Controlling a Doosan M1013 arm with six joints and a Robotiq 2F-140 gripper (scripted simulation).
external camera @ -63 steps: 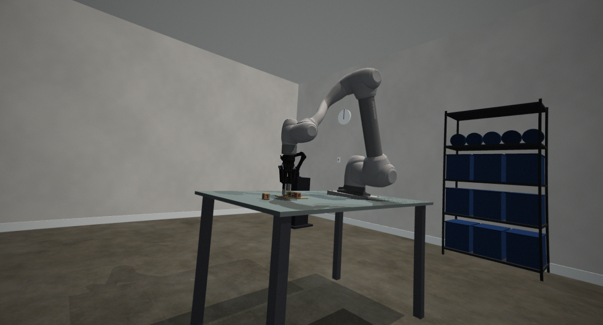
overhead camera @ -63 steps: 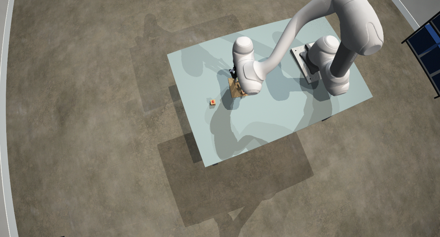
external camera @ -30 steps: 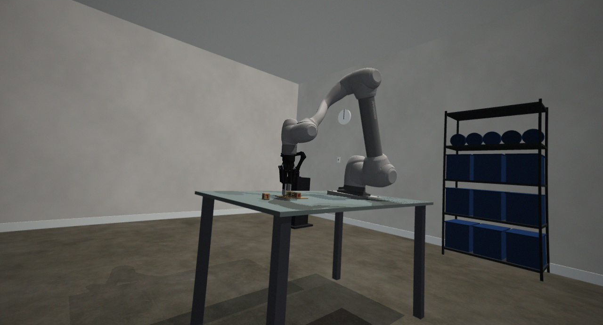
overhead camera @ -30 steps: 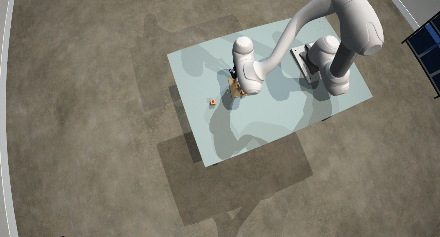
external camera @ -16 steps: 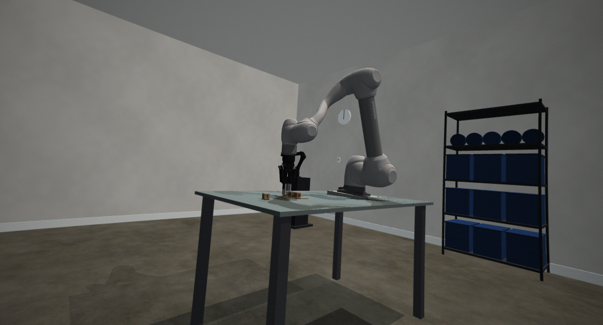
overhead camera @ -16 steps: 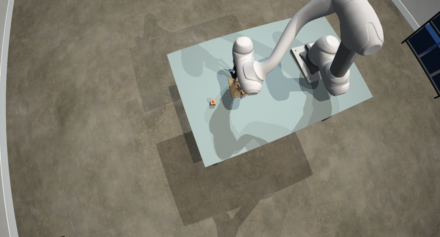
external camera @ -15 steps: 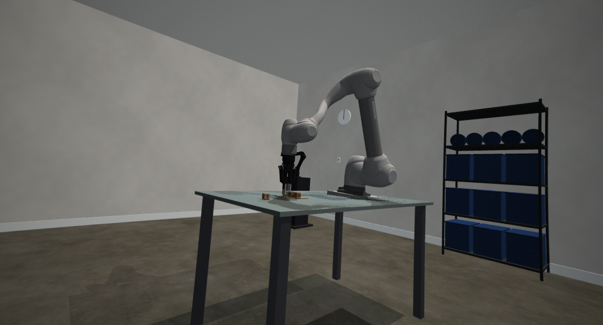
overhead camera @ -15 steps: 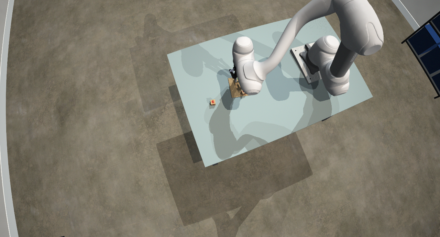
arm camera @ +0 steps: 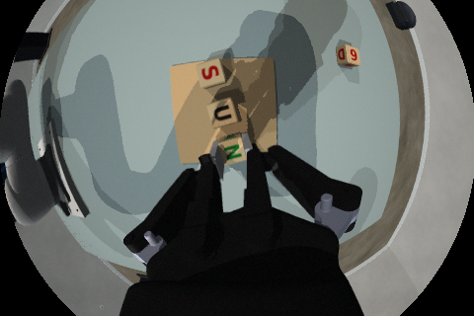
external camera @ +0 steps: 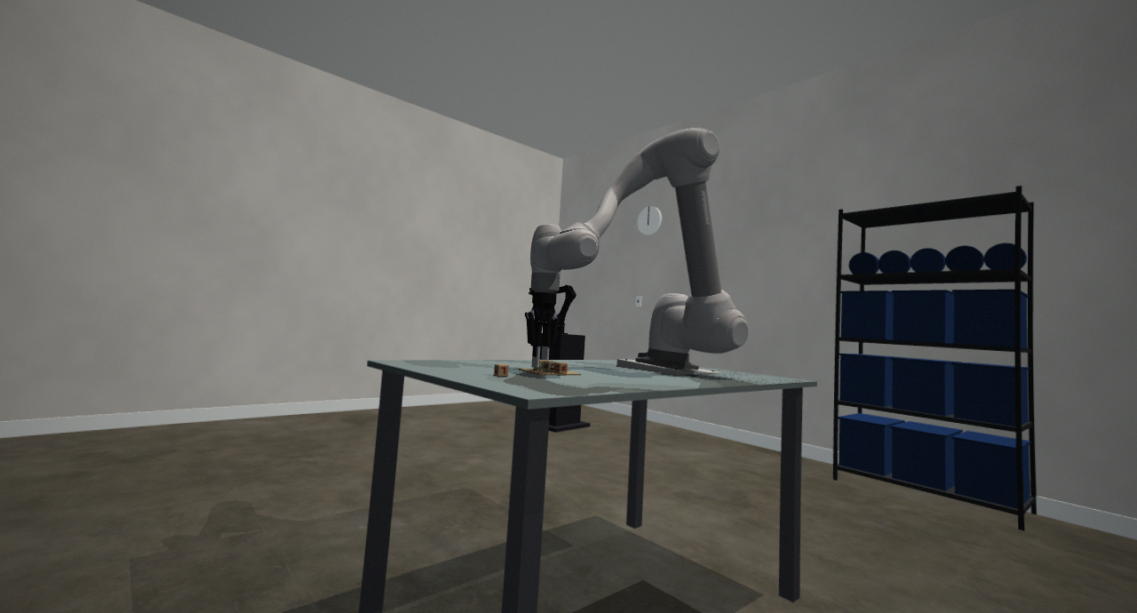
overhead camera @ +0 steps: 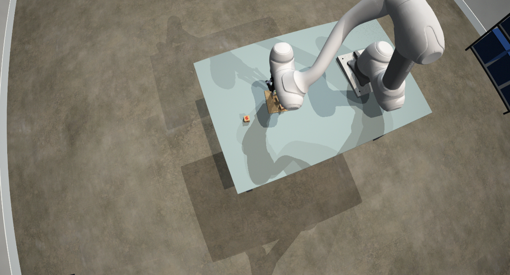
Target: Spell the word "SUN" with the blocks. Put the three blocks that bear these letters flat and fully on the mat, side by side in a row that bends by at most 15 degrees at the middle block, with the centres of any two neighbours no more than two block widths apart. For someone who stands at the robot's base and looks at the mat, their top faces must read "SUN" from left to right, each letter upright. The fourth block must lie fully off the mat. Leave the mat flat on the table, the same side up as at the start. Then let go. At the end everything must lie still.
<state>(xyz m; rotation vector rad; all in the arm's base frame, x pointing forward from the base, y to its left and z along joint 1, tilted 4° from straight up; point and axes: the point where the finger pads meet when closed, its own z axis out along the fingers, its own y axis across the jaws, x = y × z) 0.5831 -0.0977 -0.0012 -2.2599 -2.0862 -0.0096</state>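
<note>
Right now my hand is 2 cm above the N block. Round my hand: S block 10 cm to the left, 2 cm below, 1 cm ahead; mat 5 cm to the left, 4 cm below; 6 block 22 cm ahead, 7 cm to the left, 3 cm below.
</note>
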